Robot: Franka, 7 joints.
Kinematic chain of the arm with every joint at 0, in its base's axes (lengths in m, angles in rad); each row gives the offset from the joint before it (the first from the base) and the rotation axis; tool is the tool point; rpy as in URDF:
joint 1: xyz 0 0 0.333 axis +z
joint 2: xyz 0 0 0 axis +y
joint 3: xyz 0 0 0.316 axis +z
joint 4: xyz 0.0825 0 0 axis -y
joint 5: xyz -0.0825 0 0.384 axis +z
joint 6: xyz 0 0 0 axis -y
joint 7: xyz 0.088 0 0 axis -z
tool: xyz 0 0 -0.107 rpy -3.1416 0 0
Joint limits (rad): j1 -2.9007..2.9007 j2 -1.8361..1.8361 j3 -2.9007..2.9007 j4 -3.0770..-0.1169 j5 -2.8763..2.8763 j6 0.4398..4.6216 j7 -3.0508..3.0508
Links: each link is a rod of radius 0.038 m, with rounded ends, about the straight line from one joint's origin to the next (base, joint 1, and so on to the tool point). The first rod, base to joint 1, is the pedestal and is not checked.
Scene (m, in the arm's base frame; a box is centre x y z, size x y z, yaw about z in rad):
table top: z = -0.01
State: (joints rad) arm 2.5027 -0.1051 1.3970 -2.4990 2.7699 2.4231 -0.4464
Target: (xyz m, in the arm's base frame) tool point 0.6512 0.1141 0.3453
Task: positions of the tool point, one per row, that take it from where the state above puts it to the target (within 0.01 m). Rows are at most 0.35 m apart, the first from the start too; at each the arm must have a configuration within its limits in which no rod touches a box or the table.
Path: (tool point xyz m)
1: -0.4850 -0.1105 0.3261
2: -0.5011 0.1623 0.3463
3: -0.3646 0.4188 0.3521
4: -0.1027 0.5742 0.3475
5: 0.2135 0.5719 0.3393
6: 0.4919 0.4038 0.3358
7: 0.6512 0.1141 0.3453

